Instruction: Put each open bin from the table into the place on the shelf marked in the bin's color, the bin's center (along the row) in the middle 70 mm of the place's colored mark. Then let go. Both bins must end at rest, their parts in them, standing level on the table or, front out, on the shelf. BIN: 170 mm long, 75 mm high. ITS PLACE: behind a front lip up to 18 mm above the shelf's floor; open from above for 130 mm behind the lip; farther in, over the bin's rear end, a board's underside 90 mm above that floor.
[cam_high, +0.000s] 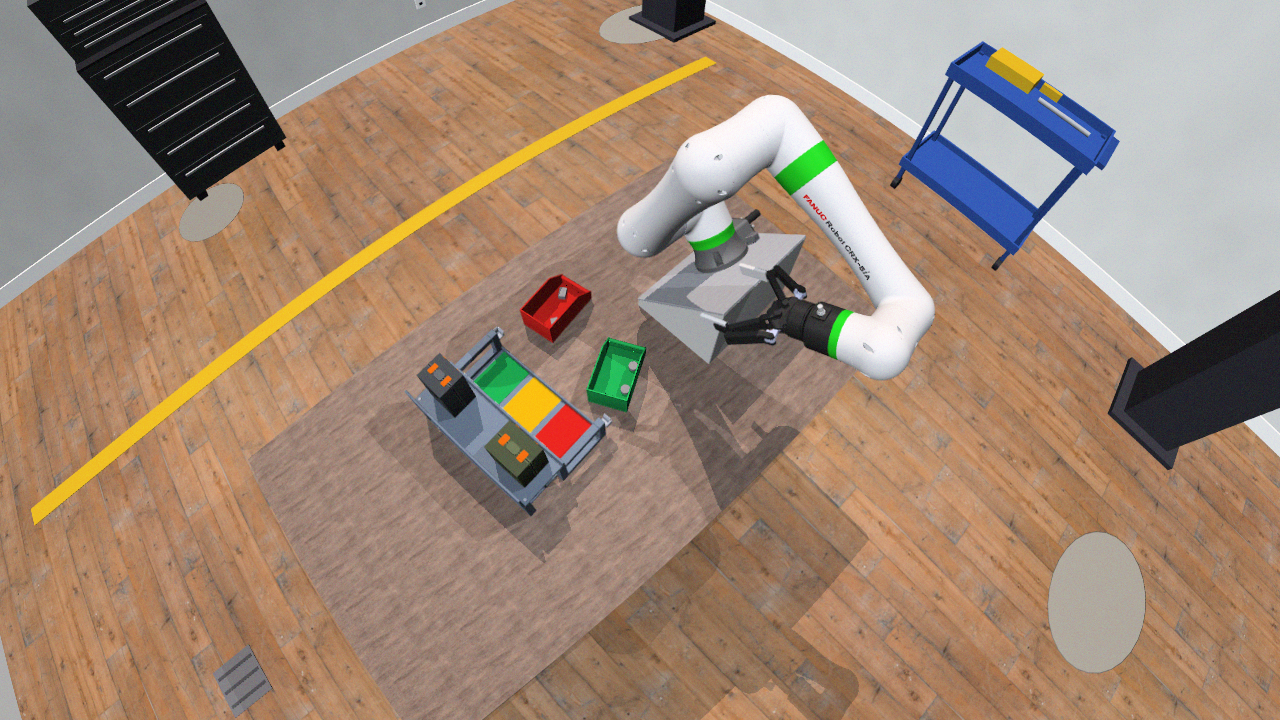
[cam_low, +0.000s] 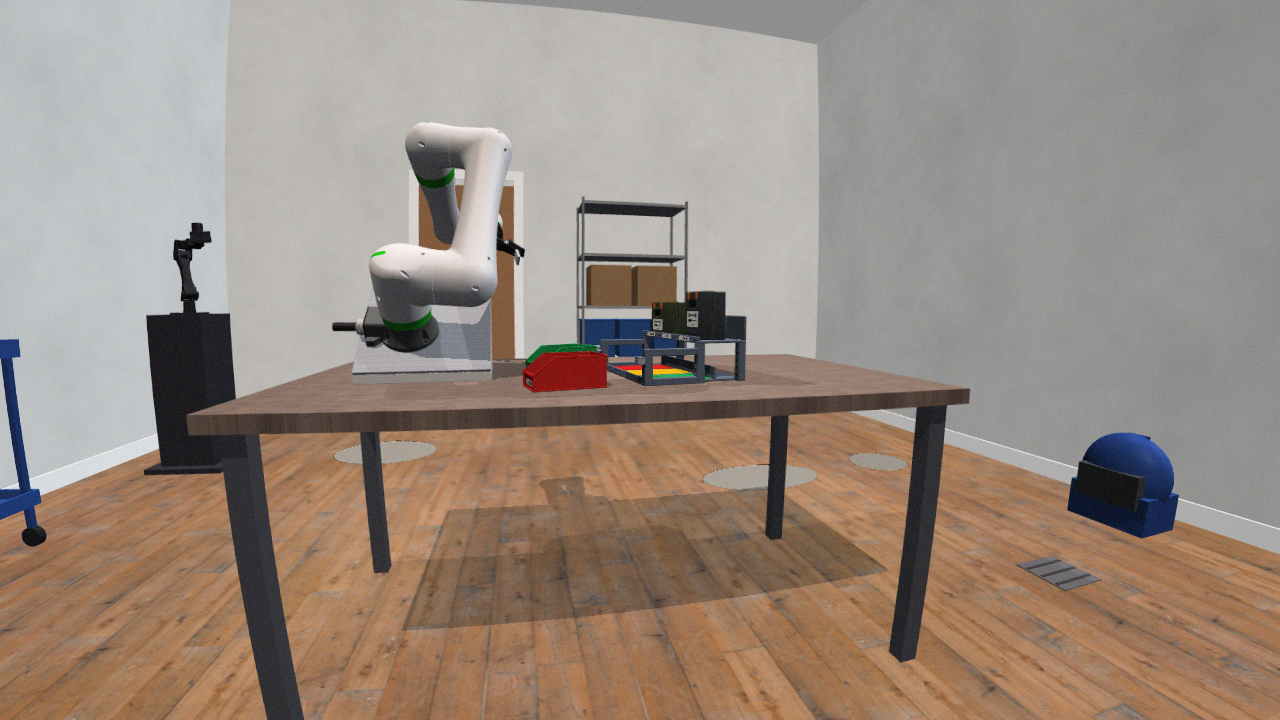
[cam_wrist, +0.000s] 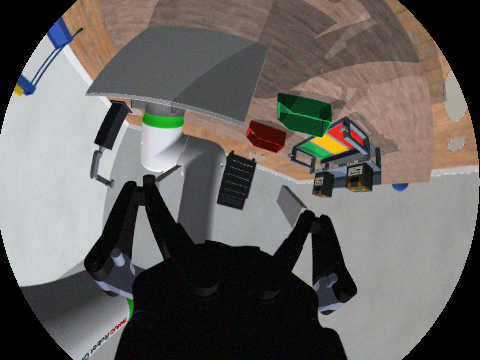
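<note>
Right now my hand is 190 mm short of the green bin, 130 mm to the left of it and 290 mm above it. Also, from my hand: red bin 170 mm ahead, 380 mm to the right, 290 mm below.
</note>
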